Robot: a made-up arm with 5 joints. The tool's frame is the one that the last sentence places.
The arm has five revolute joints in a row. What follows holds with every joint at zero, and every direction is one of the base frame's.
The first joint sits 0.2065 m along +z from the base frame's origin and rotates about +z.
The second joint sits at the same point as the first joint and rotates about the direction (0, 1, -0.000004).
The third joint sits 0.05 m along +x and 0.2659 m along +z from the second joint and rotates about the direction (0, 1, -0.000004).
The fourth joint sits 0.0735 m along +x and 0.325 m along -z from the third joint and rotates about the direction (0, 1, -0.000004).
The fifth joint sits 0.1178 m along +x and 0.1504 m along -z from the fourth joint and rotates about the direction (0, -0.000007, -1).
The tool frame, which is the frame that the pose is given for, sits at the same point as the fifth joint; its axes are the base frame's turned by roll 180, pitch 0 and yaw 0 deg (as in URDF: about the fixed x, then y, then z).
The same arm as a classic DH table. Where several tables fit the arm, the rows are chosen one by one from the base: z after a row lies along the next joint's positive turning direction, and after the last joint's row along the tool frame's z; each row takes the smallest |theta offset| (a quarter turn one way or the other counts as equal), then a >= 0, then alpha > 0; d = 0 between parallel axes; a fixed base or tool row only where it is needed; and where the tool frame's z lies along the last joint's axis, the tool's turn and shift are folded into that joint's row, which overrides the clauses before.
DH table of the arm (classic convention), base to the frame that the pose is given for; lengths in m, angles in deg. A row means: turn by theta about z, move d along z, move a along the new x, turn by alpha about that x. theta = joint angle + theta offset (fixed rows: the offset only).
joint 1: d 0.2065; theta offset 0; a 0; alpha -90
joint 2: d 0; theta offset -79.35; a 0.2706; alpha 0
joint 3: d 0; theta offset -23.39; a -0.3332; alpha 0
joint 4: d 0; theta offset -77.26; a -0.1178; alpha 90
joint 5: d 0.1504; theta offset 180; a 0; alpha 0

